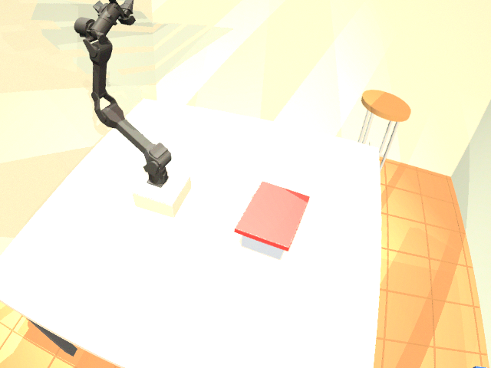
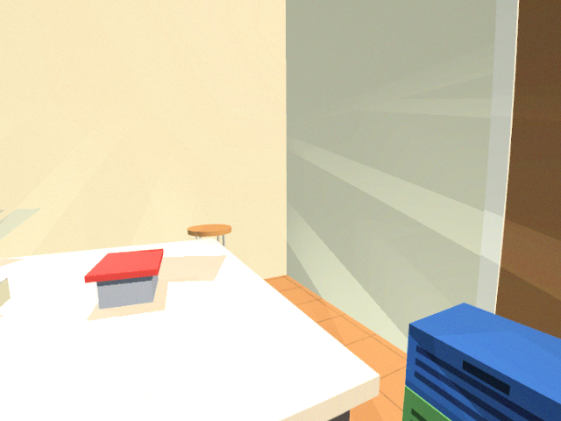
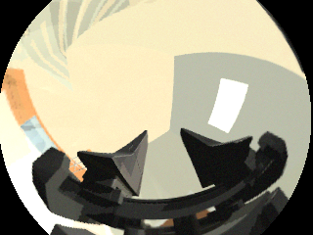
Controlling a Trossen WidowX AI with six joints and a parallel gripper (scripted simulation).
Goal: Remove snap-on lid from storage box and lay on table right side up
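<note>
My gripper tip is now 61 cm short of the red lid, 21 cm to the left of it and 63 cm above it. Round my gripper tip: storage box 61 cm ahead, 21 cm to the right, 68 cm below.
</note>
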